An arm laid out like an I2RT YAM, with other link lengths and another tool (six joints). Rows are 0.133 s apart.
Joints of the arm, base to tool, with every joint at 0 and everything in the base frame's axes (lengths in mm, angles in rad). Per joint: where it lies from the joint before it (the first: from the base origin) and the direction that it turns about. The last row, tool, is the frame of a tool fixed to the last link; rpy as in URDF.
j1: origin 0 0 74.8 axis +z
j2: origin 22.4 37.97 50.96 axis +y
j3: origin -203.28 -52.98 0 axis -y
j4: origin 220.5 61.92 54 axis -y
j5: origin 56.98 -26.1 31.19 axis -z
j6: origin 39.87 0 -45.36 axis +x
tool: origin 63 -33 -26 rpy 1.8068 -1.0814 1.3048
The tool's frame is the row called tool.
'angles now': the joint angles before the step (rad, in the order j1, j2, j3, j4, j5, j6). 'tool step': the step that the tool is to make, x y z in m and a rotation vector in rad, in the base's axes. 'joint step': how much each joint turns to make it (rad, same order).
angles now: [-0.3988, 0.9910, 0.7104, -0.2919, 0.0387, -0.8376]
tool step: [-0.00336, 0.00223, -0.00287, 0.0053, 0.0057, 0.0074]
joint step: [-0.0002, -0.0216, -0.0188, -0.0101, -0.0078, -0.0019]
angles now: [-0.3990, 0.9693, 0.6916, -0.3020, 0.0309, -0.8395]
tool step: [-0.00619, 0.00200, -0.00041, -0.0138, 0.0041, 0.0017]
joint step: [-0.0001, -0.0414, -0.0254, -0.0140, 0.0064, -0.0129]
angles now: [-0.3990, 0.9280, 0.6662, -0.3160, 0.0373, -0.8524]
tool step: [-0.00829, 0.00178, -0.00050, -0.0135, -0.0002, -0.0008]
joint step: [-0.0057, -0.0564, -0.0329, -0.0176, 0.0026, -0.0131]
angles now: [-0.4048, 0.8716, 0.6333, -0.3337, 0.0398, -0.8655]
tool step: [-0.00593, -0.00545, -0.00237, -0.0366, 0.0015, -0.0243]
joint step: [-0.0230, -0.0248, -0.0356, 0.0256, 0.0193, -0.0281]
